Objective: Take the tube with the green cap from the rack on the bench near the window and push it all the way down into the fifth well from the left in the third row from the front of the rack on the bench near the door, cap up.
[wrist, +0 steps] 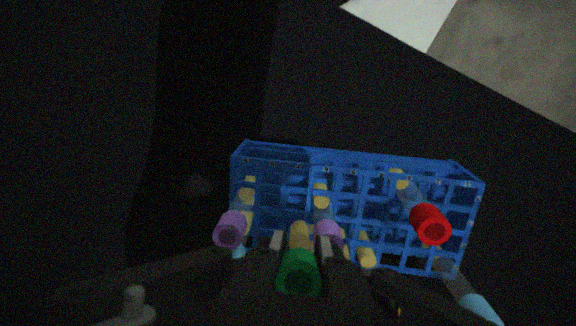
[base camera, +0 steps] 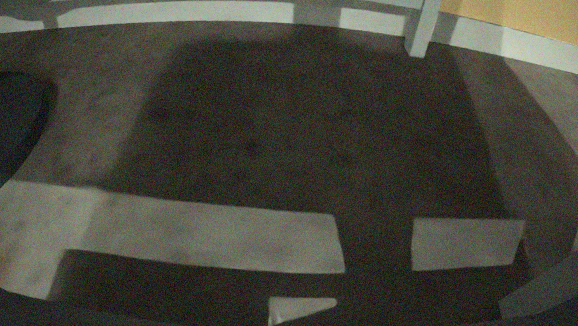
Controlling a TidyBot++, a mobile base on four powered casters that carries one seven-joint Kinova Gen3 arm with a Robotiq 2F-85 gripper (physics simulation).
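Places are measured from the arm's base along level axes (x ahead, y left, z up), in millimetres.
Where they show: gripper, between the fingertips: point(wrist: 299, 250).
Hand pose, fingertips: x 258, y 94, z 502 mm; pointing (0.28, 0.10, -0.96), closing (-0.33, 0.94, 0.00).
Observation:
After its pixels a point has its place.
The tube with the green cap point(wrist: 298, 274) {y 87, x 241, z 545 mm} is between the gripper's fingertips in the wrist view, cap toward the camera. My gripper point(wrist: 299, 250) {y 94, x 258, z 502 mm} is shut on it. The tube's yellow lower part overlaps the near part of a blue rack point(wrist: 380, 156) {y 148, x 214, z 379 mm}; I cannot tell whether its tip is above or inside a well. The fingers and tube hide some near wells. The rack's left part is in darker shadow. The view does not tell which bench this is. The rack and gripper do not show in the base view.
Purple-capped tubes point(wrist: 230, 230) {y 53, x 277, z 485 mm} point(wrist: 327, 230) {y 109, x 251, z 480 mm} stand left of and close right of the held tube. A red-capped tube point(wrist: 431, 224) {y 159, x 217, z 485 mm} leans right in view. A light-blue cap point(wrist: 481, 307) {y 224, x 257, z 477 mm} is lower right; a yellow-filled tube point(wrist: 366, 256) {y 162, x 282, z 435 mm} is near the right finger. A pale leg point(base camera: 422, 30) {y -310, x 778, z -321 mm} stands by the wall.

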